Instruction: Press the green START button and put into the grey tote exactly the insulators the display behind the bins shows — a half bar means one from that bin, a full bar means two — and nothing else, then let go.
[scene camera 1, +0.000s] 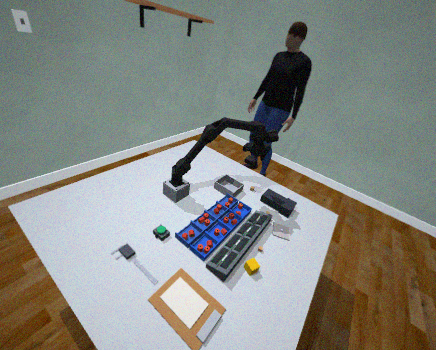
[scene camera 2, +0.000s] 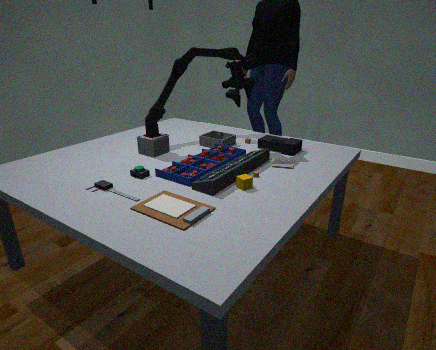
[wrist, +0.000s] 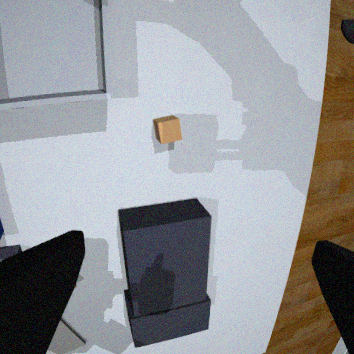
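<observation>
The green START button (scene camera 1: 161, 230) (scene camera 2: 140, 169) sits on a dark base left of the bins. Two rows of blue bins (scene camera 1: 187, 243) (scene camera 2: 172, 178) hold red insulators (scene camera 1: 218, 231) (scene camera 2: 190, 174). The long dark display (scene camera 1: 239, 246) (scene camera 2: 232, 172) lies behind them; thin light lines show on it, too small to read. The grey tote (scene camera 1: 223, 189) (scene camera 2: 209, 141) (wrist: 55, 117) stands past the bins' far end; no insulator shows on the visible part of its floor. My gripper (scene camera 1: 257, 151) (scene camera 2: 239, 95) (wrist: 201, 248) is open and empty, high above the table's far side, near the black box.
The black box (scene camera 1: 278, 201) (scene camera 2: 280, 145) (wrist: 165, 260) and a small orange block (scene camera 1: 252, 188) (scene camera 2: 247, 141) (wrist: 168, 130) lie beyond the tote. A yellow cube (scene camera 1: 251, 266) (scene camera 2: 244, 181), clipboard (scene camera 1: 172, 319) (scene camera 2: 160, 219) and caliper (scene camera 1: 127, 251) (scene camera 2: 103, 185) lie nearer. A person (scene camera 1: 285, 80) stands behind the table.
</observation>
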